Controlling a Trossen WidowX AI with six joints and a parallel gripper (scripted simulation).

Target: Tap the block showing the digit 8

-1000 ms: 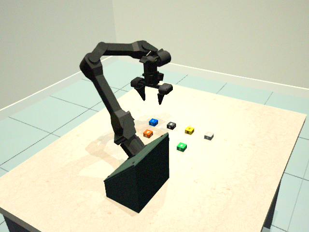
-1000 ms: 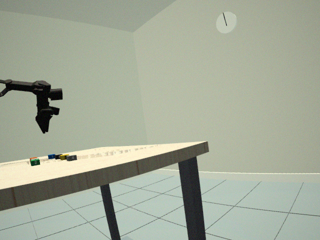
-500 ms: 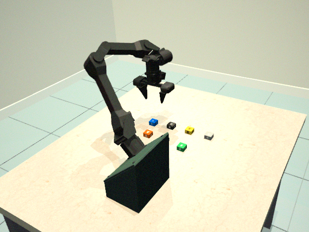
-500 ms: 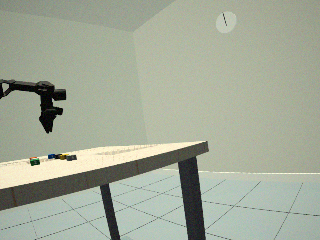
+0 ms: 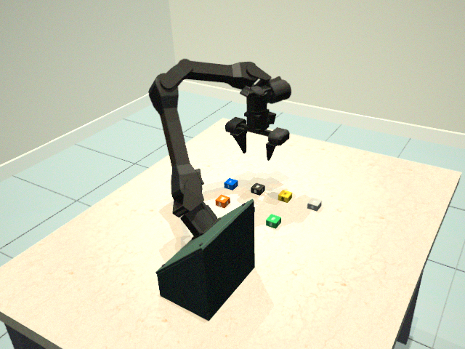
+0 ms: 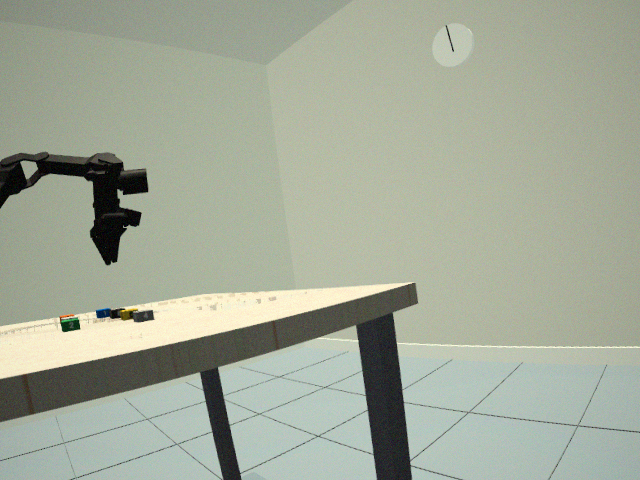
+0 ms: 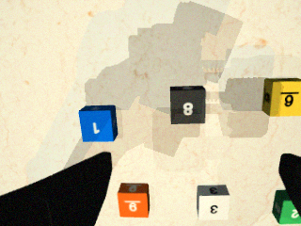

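Right now the black block is 110 mm below my gripper tip. The rest, counted from my gripper tip: white block: 110 mm behind, 50 mm to the right, 110 mm below; then yellow block: 10 mm ahead, 90 mm to the right, 110 mm below; then blue block: 30 mm behind, 80 mm to the left, 110 mm below.
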